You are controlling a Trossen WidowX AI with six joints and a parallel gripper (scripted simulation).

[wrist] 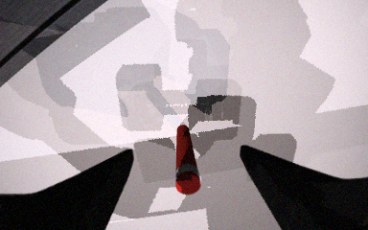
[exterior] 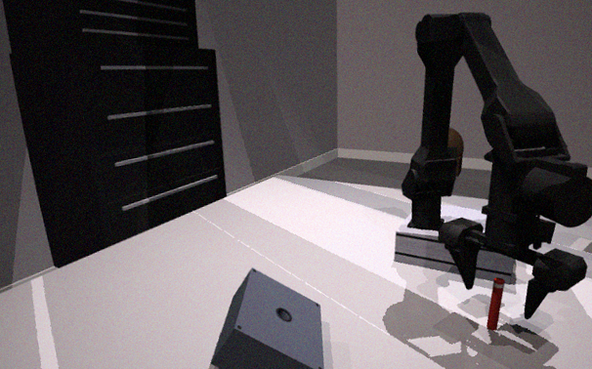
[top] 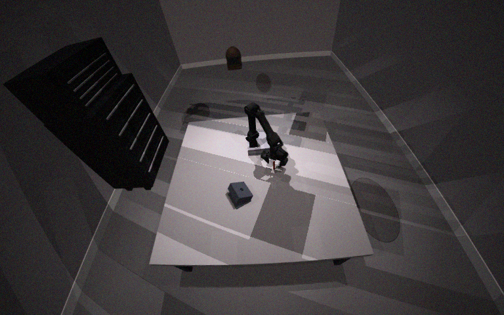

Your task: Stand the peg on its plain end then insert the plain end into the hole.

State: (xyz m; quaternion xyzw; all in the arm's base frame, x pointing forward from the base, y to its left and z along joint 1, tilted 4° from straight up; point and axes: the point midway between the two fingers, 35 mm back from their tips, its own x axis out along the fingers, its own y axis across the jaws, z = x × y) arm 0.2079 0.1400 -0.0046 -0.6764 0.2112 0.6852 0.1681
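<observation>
Now: the grey sloped panel 25 cm to the right of my gripper tip, 21 cm ahead of it and 2 cm above it. The rest, counted from my gripper tip: red peg 1 cm above.
</observation>
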